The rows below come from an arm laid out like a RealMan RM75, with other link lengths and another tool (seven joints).
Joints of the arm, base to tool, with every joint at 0 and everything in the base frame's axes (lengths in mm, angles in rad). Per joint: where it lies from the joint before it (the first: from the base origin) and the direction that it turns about. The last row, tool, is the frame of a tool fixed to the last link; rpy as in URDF.
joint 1: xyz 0.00 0.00 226.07 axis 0 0 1
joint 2: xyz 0.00 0.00 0.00 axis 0 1 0
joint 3: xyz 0.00 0.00 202.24 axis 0 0 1
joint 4: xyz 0.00 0.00 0.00 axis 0 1 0
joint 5: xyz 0.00 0.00 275.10 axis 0 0 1
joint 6: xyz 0.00 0.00 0.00 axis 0 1 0
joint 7: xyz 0.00 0.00 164.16 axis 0 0 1
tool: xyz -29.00 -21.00 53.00 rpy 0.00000 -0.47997 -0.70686
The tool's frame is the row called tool.
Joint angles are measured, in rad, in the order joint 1, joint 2, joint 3, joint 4, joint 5, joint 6, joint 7. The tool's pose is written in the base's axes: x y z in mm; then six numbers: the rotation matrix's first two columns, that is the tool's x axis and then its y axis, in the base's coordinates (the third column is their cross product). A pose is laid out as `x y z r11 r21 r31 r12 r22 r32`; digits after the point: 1 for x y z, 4 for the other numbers.
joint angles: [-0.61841, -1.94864, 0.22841, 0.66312, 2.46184, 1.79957, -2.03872]
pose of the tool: -310.6 346.5 14.2 -0.1555 0.9635 -0.2179 0.9004 0.2290 0.3699
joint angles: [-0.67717, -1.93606, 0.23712, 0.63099, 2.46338, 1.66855, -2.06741]
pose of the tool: -308.0 382.1 13.8 -0.1914 0.9708 -0.1448 0.9135 0.2301 0.3354
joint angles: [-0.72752, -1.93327, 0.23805, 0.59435, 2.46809, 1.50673, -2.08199]
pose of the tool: -310.2 417.5 11.7 -0.2354 0.9708 -0.0451 0.9233 0.2379 0.3015
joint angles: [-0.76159, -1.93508, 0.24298, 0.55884, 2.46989, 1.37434, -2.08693]
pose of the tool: -313.2 441.9 7.7 -0.2670 0.9632 0.0312 0.9285 0.2485 0.2760
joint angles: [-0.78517, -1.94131, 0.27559, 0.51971, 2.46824, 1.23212, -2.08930]
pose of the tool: -320.1 461.3 0.0 -0.2956 0.9501 0.0998 0.9355 0.2667 0.2318
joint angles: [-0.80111, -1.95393, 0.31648, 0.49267, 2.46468, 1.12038, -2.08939]
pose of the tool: -324.7 473.6 -9.2 -0.3067 0.9404 0.1468 0.9421 0.2780 0.1874
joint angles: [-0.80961, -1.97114, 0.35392, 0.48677, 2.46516, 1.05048, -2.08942]
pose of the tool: -326.6 480.1 -16.7 -0.3032 0.9370 0.1733 0.9487 0.2796 0.1477
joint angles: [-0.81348, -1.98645, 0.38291, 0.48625, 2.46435, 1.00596, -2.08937]
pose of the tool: -327.0 483.6 -23.0 -0.2972 0.9361 0.1880 0.9529 0.2784 0.1203
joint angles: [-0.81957, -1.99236, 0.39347, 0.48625, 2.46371, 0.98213, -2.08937]
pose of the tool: -325.7 487.3 -24.4 -0.2918 0.9353 0.2003 0.9554 0.2747 0.1088
